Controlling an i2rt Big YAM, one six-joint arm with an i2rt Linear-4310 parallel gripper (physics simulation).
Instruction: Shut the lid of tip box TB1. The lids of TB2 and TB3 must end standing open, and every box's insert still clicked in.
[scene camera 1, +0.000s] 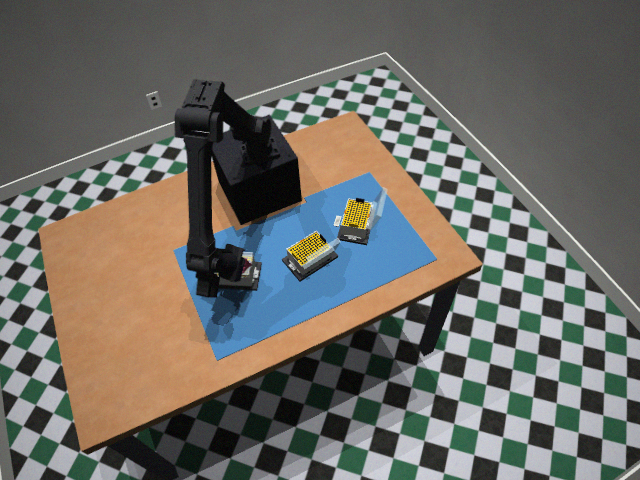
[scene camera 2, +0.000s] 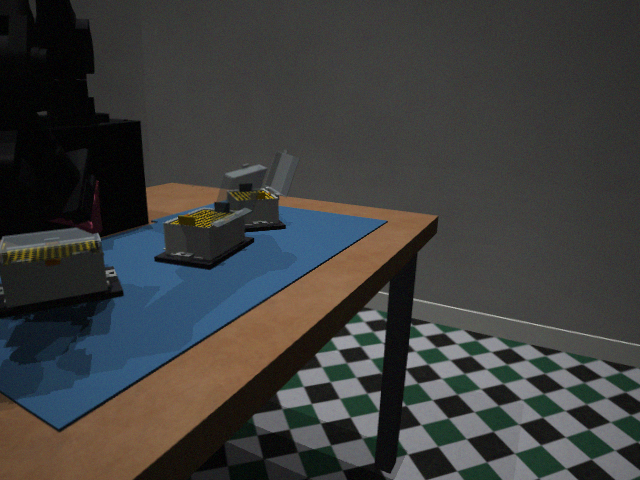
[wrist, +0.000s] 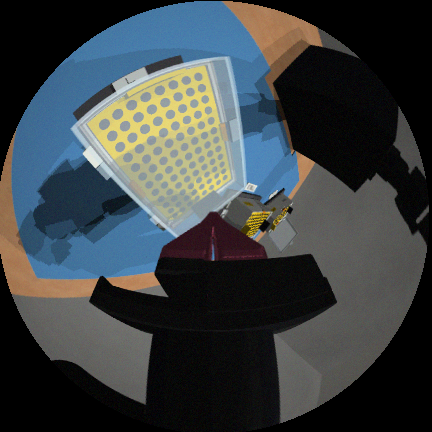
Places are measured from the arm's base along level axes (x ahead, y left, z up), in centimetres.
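Pixels of known places: gripper, between the fingertips: (scene camera 1: 250, 264) (scene camera 2: 97, 231) (wrist: 212, 216); arm's base, origin of its link: (scene camera 1: 260, 152) (scene camera 2: 72, 122) (wrist: 377, 152).
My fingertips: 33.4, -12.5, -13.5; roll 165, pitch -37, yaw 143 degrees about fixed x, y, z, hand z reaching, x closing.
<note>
Ahead of a thing's pixels: the offset from my fingertips to its middle, as dx, dy, dz. "spot": to the spot under its first point. Level surfaces: height alone.
The left tip box @[-3.6, -4.9, -4.1] (scene camera 1: 253, 281) (scene camera 2: 54, 279) has its clear lid @[spot: -3.3, -4.9, -0.2] (scene camera 2: 51, 236) (wrist: 237, 95) lying over the yellow insert @[-2.5, -5.4, -1.5] (wrist: 175, 120); whether it is fully latched cannot be told. My gripper (scene camera 1: 251, 265) (wrist: 212, 216) is shut and empty, its dark red tips close to this lid. The middle box @[spot: +6.1, +17.8, -0.9] (scene camera 1: 310, 268) (scene camera 2: 201, 242) and the right-hand box @[-10.8, +37.8, -4.7] (scene camera 1: 354, 235) (scene camera 2: 263, 209) show uncovered yellow inserts, sitting level. The right-hand box's lid @[-6.8, +44.5, +2.5] (scene camera 1: 381, 204) (scene camera 2: 282, 173) stands open. The middle box's lid @[spot: +5.5, +25.6, +6.2] (scene camera 1: 333, 245) is off its insert. Box numbers are too small to read.
The boxes stand on a blue mat @[dz -8.0] (scene camera 1: 361, 268) (scene camera 2: 330, 222) on the wooden table @[dz -8.3] (scene camera 1: 118, 335) (scene camera 2: 232, 335). The black arm base (scene camera 1: 261, 180) (wrist: 340, 115) is behind them. Another raised clear panel @[+4.8, +21.8, +2.5] (scene camera 2: 247, 179) shows beyond the middle box in scene camera 2.
</note>
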